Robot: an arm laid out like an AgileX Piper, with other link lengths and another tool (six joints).
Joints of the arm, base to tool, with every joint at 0 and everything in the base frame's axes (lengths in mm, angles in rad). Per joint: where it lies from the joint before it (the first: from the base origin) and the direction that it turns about. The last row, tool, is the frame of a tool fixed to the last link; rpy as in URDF.
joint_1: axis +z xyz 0 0 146.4
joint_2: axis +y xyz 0 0 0
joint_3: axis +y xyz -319.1 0 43.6
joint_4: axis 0.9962 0 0.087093 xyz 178.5 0 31.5
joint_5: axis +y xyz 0 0 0
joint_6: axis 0.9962 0 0.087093 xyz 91.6 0 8
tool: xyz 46.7 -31 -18 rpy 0.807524 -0.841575 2.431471
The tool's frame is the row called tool.
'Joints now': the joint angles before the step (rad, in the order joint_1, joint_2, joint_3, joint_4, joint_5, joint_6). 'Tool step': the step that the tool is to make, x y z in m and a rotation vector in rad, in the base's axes. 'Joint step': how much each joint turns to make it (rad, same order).
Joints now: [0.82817, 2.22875, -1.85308, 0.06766, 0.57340, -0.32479]
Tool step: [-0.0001, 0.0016, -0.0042, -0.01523, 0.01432, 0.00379]
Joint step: [0.00202, 0.01438, -0.01879, -0.00014, 0.02538, -0.00012]
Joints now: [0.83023, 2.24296, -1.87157, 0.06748, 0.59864, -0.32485]
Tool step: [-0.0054, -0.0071, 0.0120, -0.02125, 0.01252, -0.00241]
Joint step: [-0.00008, -0.03172, -0.00424, -0.01423, 0.05977, 0.01227]
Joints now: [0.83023, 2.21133, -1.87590, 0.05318, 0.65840, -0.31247]
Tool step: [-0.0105, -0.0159, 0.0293, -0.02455, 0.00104, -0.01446]
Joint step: [-0.00017, -0.07499, -0.00233, -0.03668, 0.09549, 0.03175]
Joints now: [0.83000, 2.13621, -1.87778, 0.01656, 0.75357, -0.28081]
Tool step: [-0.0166, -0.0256, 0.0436, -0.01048, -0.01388, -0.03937]
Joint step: [-0.00049, -0.11419, -0.00053, -0.05056, 0.11346, 0.05467]
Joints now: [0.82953, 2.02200, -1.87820, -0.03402, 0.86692, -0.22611]
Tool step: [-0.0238, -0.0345, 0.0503, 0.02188, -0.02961, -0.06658]
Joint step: [-0.00046, -0.14448, 0.00843, -0.05359, 0.10376, 0.07529]
